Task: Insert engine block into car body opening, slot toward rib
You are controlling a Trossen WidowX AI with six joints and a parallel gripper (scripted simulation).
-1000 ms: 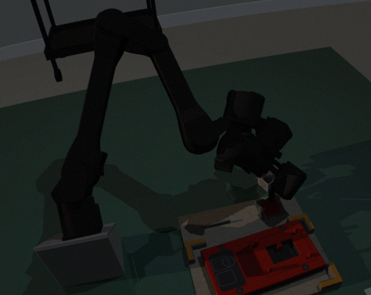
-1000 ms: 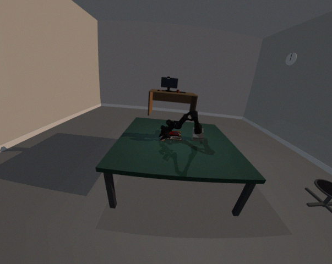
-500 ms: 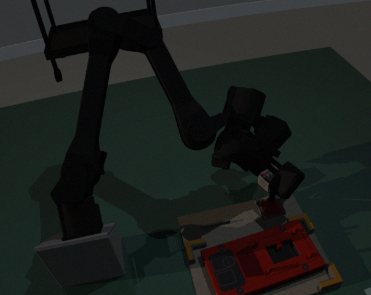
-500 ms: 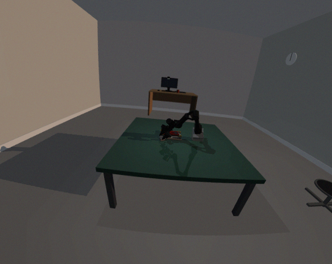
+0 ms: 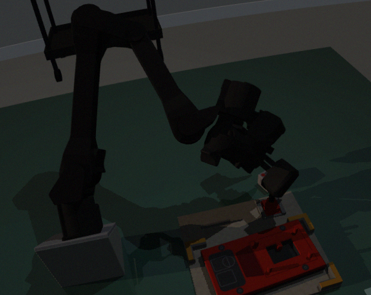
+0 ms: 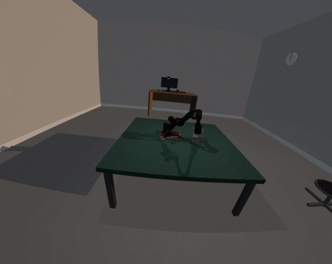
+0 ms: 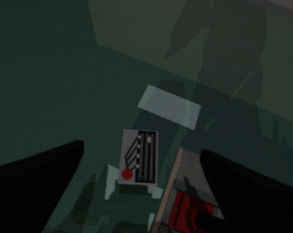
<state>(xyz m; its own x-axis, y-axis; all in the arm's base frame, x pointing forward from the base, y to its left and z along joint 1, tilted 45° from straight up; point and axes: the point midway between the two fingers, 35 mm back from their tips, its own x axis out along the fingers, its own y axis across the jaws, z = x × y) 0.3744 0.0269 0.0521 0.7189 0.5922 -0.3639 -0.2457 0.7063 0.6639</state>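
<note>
The engine block is 4 cm below my gripper tip. Round my gripper tip: grey holder (3 cm behind, 7 cm to the right, 2 cm below).
</note>
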